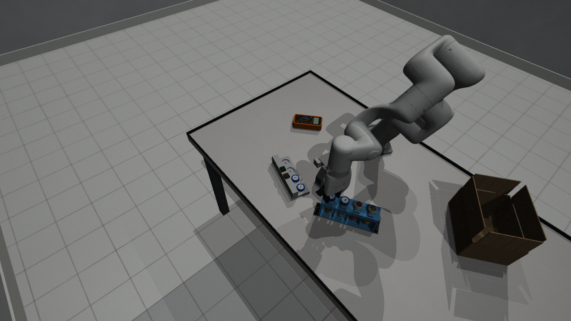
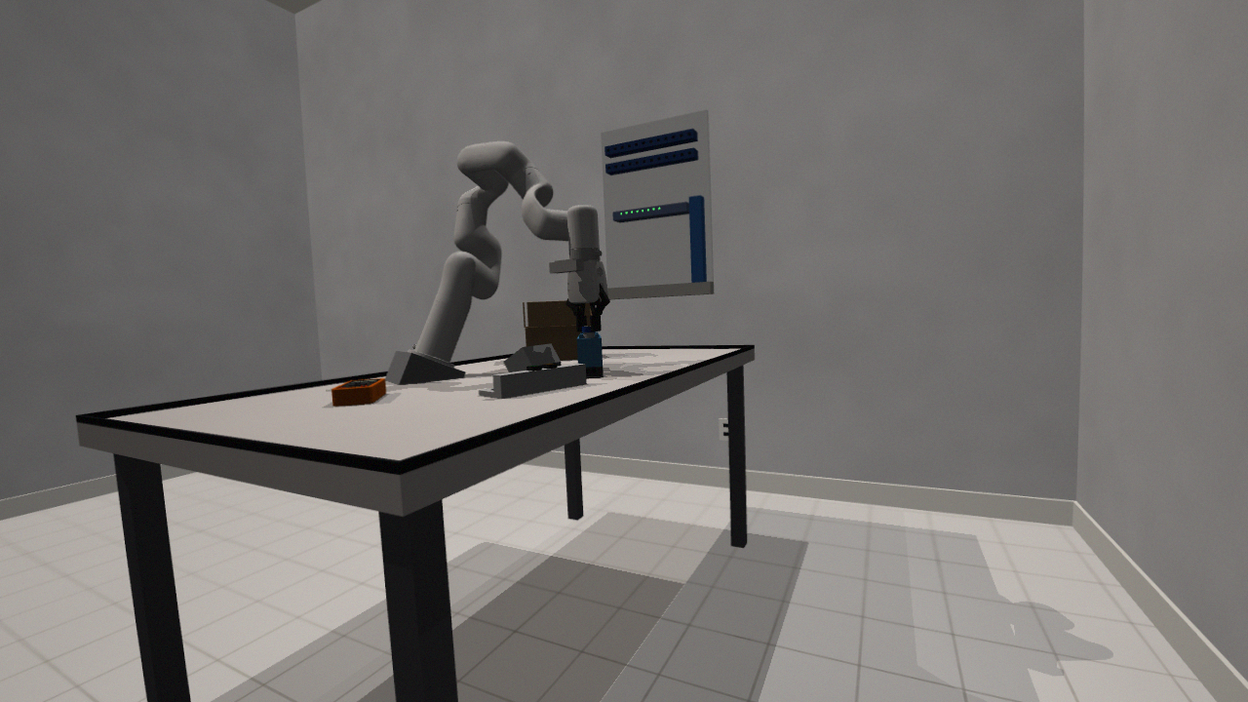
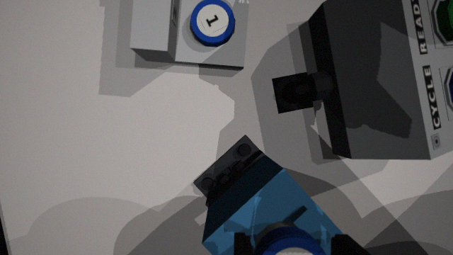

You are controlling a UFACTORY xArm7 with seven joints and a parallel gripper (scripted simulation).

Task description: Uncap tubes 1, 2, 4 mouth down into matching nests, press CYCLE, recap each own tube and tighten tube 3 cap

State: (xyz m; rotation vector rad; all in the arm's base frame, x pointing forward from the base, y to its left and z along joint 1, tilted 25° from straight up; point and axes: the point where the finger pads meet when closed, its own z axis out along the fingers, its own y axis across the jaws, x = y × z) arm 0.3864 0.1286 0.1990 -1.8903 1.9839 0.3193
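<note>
My gripper is now 10 mm above the cap 4. The rest, counted from my hand: cap 3: 30 mm behind, 40 mm to the left, 20 mm below; blue key: 120 mm behind, 90 mm to the right, 60 mm below; key housing: 100 mm behind, 110 mm to the right, 80 mm below.
</note>
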